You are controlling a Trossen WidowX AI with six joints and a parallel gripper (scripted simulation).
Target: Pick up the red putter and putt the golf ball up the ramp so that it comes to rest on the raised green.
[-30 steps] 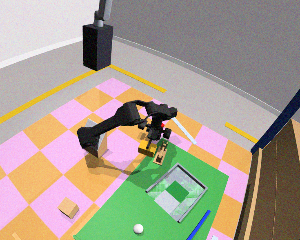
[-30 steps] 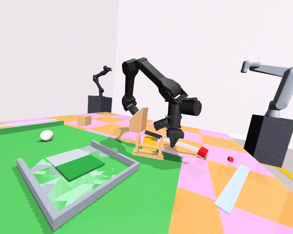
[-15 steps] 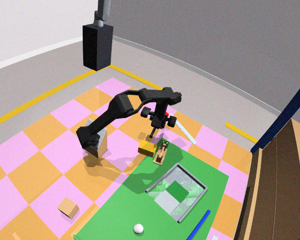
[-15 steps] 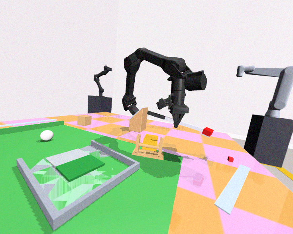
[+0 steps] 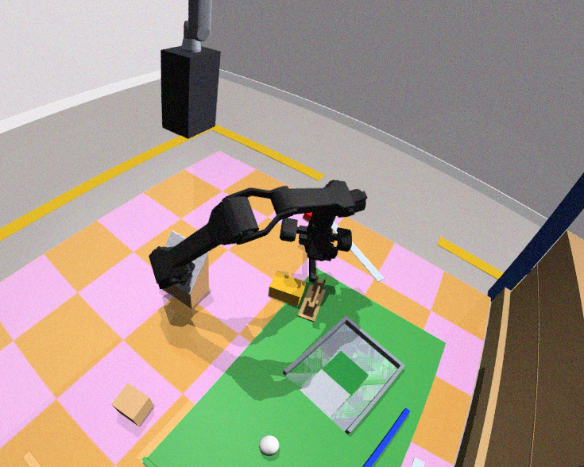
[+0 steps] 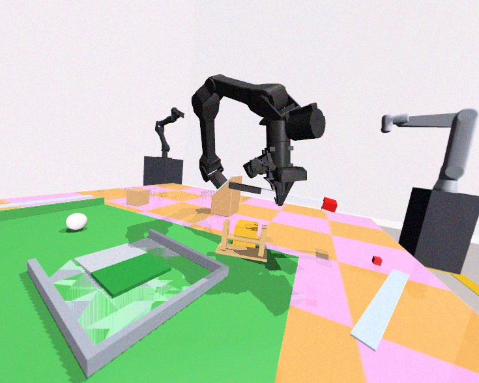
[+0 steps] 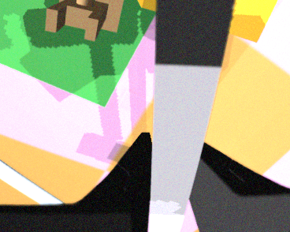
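Now: gripper tip 10 mm past the red putter, 20 mm to the right of it and 20 mm below it. Round my gripper tip: yellow block: 10 mm behind, 80 mm to the right, 100 mm below; small red cube: 70 mm behind, 260 mm to the left, 110 mm below; wooden stand: 70 mm ahead, 60 mm to the right, 80 mm below.
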